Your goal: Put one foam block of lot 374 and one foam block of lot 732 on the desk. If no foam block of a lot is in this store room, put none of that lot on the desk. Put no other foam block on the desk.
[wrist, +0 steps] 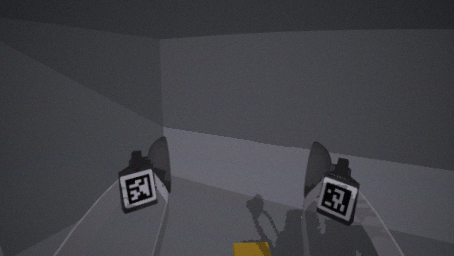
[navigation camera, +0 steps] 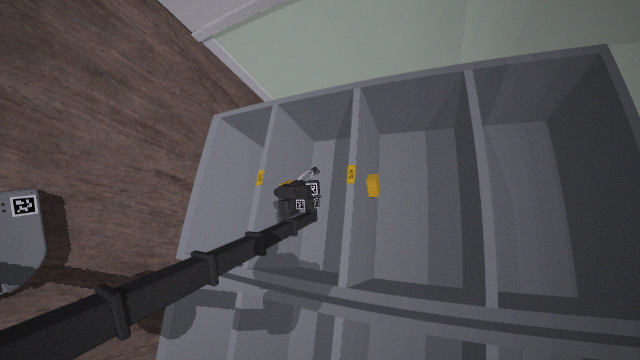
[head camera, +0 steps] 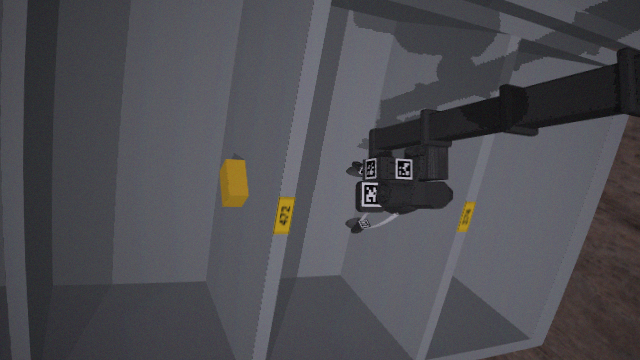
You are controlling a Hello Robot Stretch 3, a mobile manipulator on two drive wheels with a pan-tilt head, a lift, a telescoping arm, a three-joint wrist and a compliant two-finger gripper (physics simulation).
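My gripper is open, with its fingers inside the shelf bay whose yellow label is blurred but looks like 374. A yellow foam block on that shelf is mostly hidden by the wrist in the navigation view. In the wrist view its top shows at the bottom edge, nearer the camera than the fingertips and between the two finger arms. No block is between the fingertips. No label 732 and no desk show.
Another yellow block lies on the neighbouring shelf, labelled 472. Grey shelf boards and side walls surround the gripper. The telescoping arm reaches into the bay near a side wall. A grey box-like body with a marker stands on the wooden floor.
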